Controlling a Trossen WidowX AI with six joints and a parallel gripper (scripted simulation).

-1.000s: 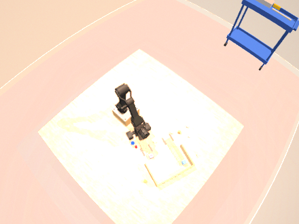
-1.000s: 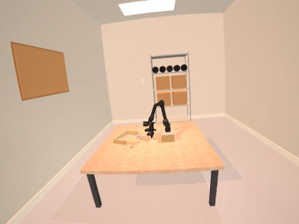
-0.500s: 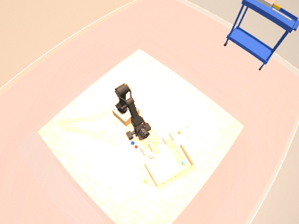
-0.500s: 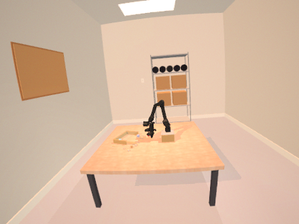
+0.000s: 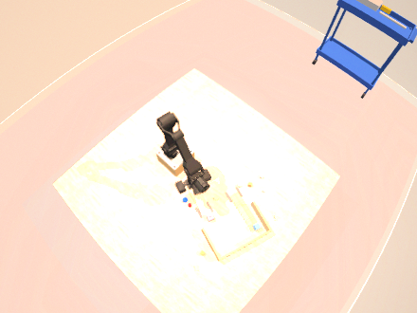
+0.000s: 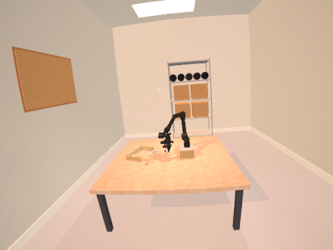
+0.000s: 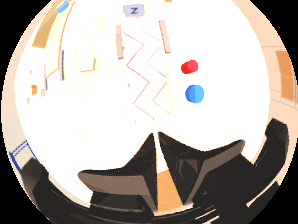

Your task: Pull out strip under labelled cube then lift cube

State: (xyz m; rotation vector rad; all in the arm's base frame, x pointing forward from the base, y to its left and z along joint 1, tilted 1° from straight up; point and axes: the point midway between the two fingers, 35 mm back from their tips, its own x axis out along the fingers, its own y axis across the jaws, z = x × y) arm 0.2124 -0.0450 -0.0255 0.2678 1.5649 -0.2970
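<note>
My gripper tip is 18 cm short of the labelled cube, 6 cm to the left of it and 2 cm above it.
</note>
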